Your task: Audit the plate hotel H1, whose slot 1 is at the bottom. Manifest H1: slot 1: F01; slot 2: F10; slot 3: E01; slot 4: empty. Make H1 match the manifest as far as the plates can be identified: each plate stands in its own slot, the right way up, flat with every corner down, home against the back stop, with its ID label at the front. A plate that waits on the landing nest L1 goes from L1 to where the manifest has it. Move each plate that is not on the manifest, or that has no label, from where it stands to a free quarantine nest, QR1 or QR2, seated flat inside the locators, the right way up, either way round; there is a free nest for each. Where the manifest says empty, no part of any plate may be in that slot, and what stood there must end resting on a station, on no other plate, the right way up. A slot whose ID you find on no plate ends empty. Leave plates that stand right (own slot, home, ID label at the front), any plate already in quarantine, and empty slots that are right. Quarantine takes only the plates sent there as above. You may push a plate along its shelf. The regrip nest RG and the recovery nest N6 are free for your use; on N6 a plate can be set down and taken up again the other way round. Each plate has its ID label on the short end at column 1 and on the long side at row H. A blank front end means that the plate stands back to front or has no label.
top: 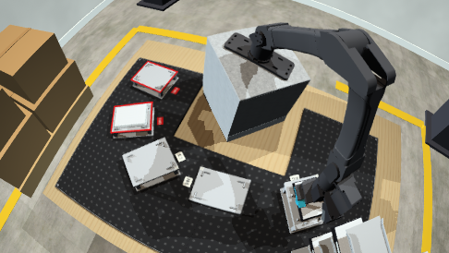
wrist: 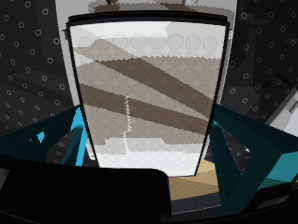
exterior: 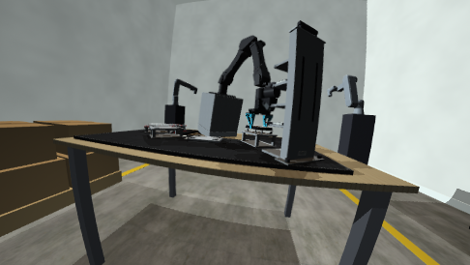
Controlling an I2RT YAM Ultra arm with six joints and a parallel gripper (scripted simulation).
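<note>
Right now the grey regrip nest is 3 cm below my hand. The rest, counted from my hand: plate hotel H1 (21 cm ahead, 18 cm to the left, 12 cm above); H1 tag (4 cm ahead, 16 cm to the left, 9 cm below); RG tag (8 cm behind, 7 cm to the right, 9 cm below).
</note>
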